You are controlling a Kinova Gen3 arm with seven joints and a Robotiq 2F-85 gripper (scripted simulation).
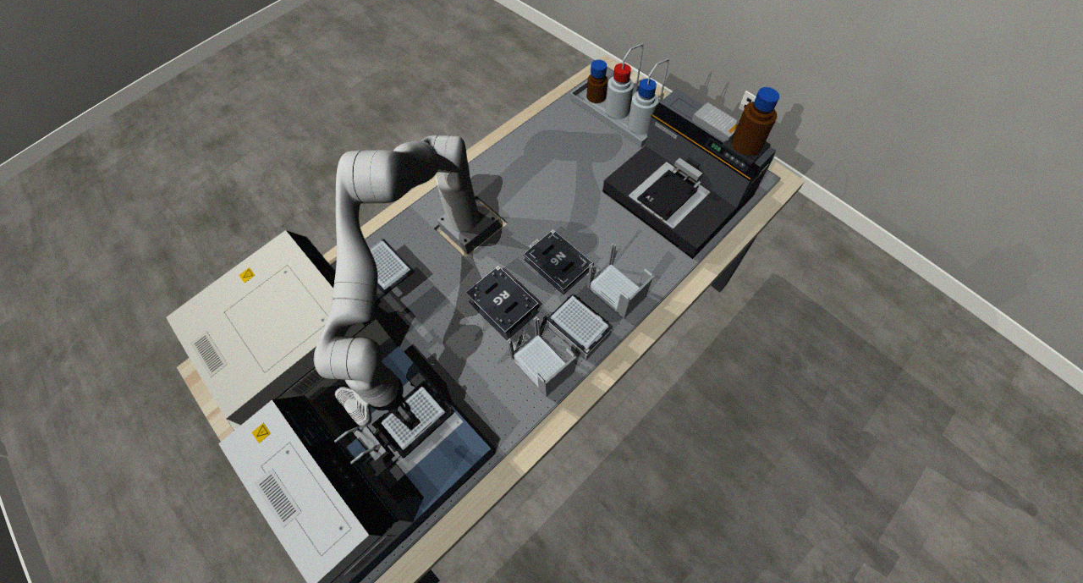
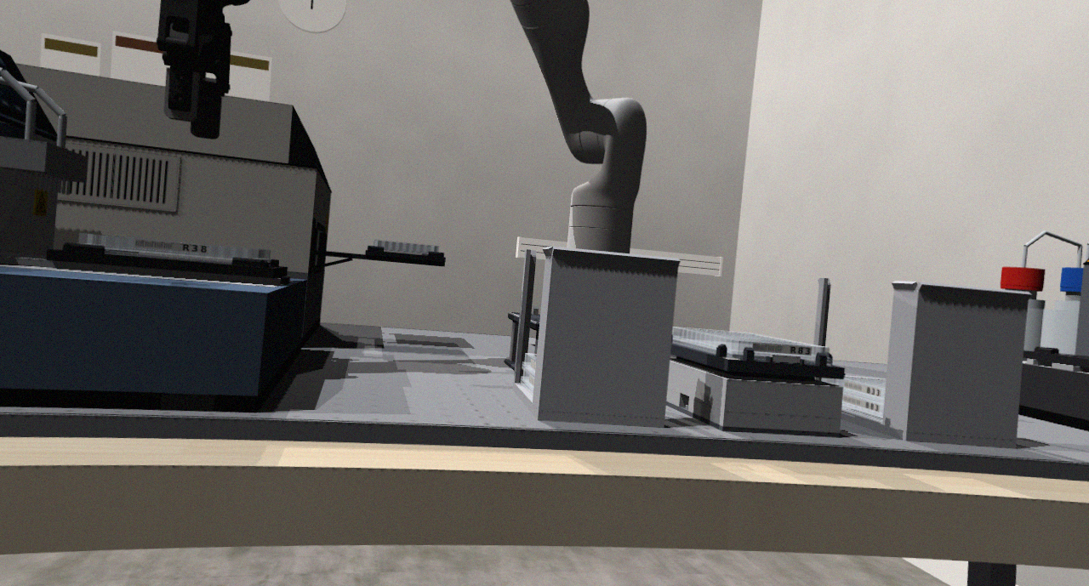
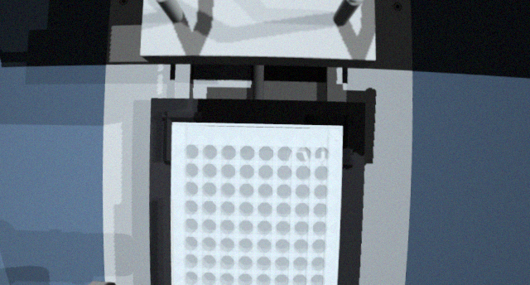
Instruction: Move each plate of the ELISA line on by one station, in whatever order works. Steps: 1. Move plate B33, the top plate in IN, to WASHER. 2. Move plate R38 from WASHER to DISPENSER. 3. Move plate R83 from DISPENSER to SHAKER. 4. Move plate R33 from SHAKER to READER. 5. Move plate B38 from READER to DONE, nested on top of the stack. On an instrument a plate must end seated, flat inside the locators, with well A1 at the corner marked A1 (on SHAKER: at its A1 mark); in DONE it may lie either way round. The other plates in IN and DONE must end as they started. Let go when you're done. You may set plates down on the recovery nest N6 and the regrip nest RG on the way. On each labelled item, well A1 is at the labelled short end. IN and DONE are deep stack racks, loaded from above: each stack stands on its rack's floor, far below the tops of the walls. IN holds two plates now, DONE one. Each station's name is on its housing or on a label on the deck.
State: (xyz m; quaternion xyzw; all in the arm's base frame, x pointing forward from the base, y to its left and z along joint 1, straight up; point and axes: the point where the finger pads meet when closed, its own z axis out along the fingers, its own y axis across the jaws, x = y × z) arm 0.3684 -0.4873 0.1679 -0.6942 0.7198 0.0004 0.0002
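Now: hand 11 cm above the plate R38. From my hand the other things lie so: washer manifold (10 cm to the right, 5 cm below); then RG nest (9 cm behind, 37 cm to the left, 15 cm below); then plate B38 (11 cm ahead, 33 cm to the left, 18 cm below).
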